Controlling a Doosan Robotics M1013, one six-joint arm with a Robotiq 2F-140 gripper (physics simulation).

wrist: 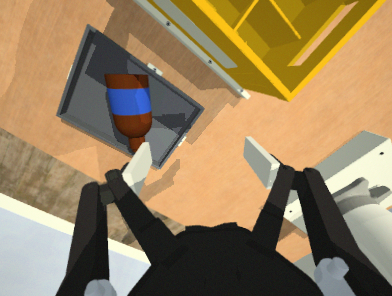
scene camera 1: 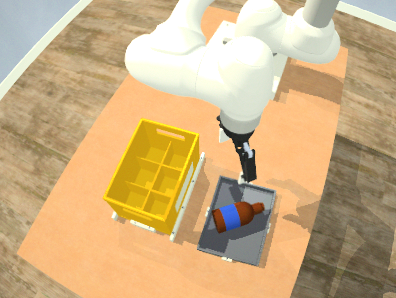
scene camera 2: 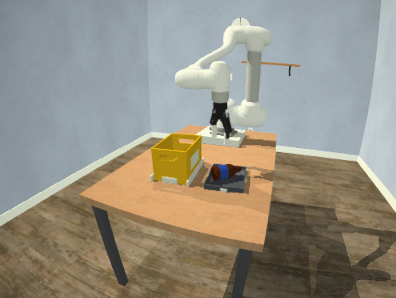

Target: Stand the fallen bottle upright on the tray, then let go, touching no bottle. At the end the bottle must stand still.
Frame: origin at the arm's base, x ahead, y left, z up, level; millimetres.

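Seen in the pictures: gripper, fingertip midpoint: [wrist: 197, 149] [scene camera 1: 233, 160] [scene camera 2: 220, 140]; arm's base at its link origin: [wrist: 339, 206].
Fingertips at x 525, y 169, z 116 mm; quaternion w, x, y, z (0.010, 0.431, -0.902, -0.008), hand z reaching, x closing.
Observation:
Offsets run from my fingertips to a thing's top centre.
A brown bottle with a blue label {92 mm ahead, 82 mm left, 89 mm down} [scene camera 1: 231, 216] [scene camera 2: 225, 172] [wrist: 130, 105] lies on its side in the grey tray {102 mm ahead, 86 mm left, 142 mm down} [scene camera 1: 252, 247] [scene camera 2: 212, 187] [wrist: 82, 102]. In scene camera 1 its neck points right, toward the tray's right rim; in the wrist view the neck points down toward the tray's lower edge. My gripper [scene camera 1: 234, 157] [scene camera 2: 221, 133] [wrist: 197, 149] is open and empty. It hangs above the table, between the tray and the robot base, apart from the bottle. In the wrist view the left finger overlaps the tray's lower corner, close to the neck's tip.
A yellow crate with compartments {129 mm ahead, 188 mm right, 7 mm up} [scene camera 1: 172, 215] [scene camera 2: 170, 167] [wrist: 265, 82] stands beside the tray, to its left in the scene views. A pale rail {109 mm ahead, 91 mm right, 138 mm down} [scene camera 1: 188, 200] [wrist: 190, 45] runs along the crate's tray side. The white robot base plate [scene camera 2: 235, 137] [wrist: 370, 150] is at the back.

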